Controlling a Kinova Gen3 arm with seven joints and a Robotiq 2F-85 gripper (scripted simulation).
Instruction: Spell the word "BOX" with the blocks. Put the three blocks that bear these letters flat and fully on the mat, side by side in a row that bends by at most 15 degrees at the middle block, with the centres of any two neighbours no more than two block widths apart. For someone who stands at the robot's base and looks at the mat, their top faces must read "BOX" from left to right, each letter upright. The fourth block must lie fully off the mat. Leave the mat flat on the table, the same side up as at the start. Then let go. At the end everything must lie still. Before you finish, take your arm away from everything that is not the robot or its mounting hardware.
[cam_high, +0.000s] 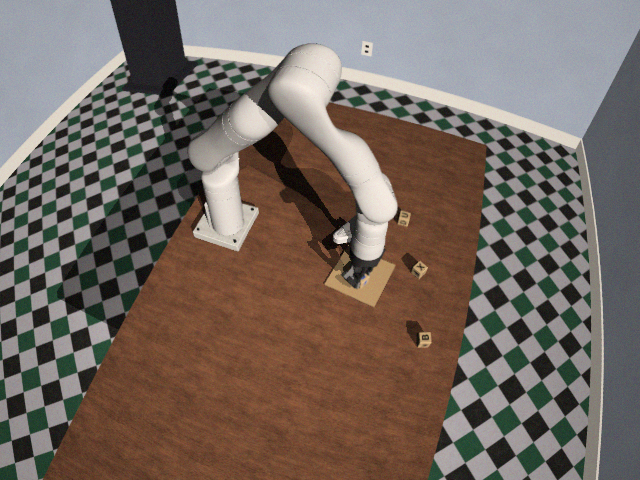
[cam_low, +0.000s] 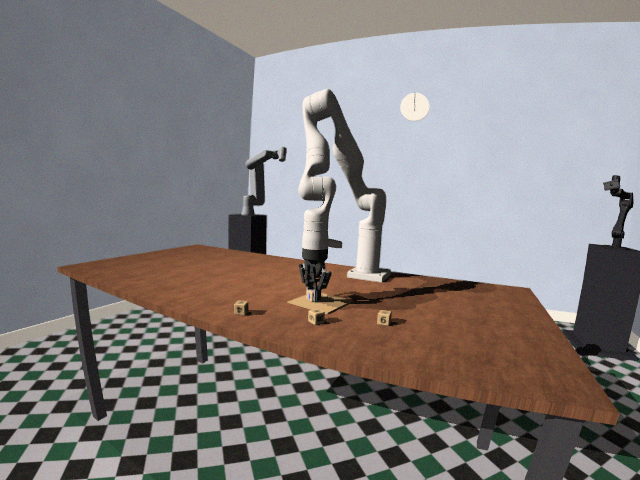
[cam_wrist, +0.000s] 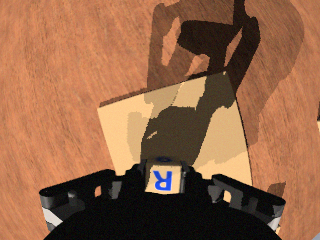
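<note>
Now: hand 2 cm to the right of the tan mat and 2 cm above it.
</note>
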